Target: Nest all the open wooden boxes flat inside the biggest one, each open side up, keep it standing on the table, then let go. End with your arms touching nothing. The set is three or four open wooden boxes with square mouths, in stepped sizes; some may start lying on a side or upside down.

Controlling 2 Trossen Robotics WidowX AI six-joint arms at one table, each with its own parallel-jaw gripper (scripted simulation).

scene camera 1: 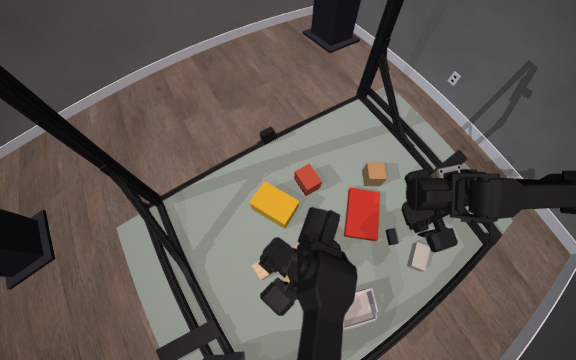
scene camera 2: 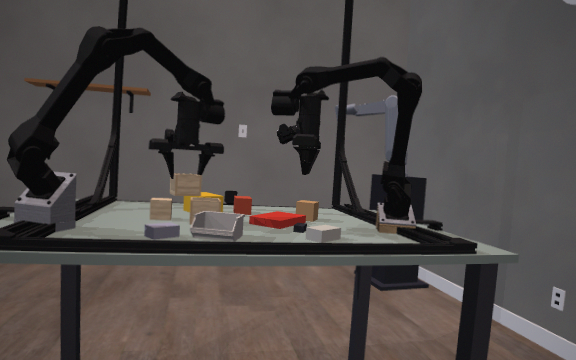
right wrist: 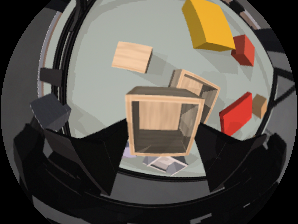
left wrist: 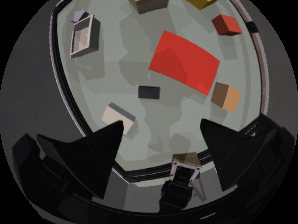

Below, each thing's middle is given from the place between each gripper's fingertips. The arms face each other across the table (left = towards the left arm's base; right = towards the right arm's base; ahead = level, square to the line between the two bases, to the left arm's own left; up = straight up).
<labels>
Now: the middle-sized wooden box (right wrist: 162, 121) 60 mm below my right hand. Also, from my right hand: yellow block (scene camera 1: 277, 206): 200 mm behind, 120 mm below, 60 mm to the left; then grey bin (scene camera 2: 208, 225): 170 mm ahead, 130 mm below, 70 mm to the left; then biggest wooden box (right wrist: 209, 91): 130 mm below, 60 mm to the left, 20 mm behind.
Right now the red slab (scene camera 1: 362, 216) is 100 mm behind my left hand (scene camera 1: 413, 218), 40 mm to the right of it and 170 mm below it. From my left hand the other things lie so: grey bin 100 mm ahead, 240 mm to the right, 160 mm below; then middle-sized wooden box 70 mm behind, 310 mm to the right, 90 mm below; then biggest wooden box 100 mm behind, 250 mm to the right, 170 mm below.
</labels>
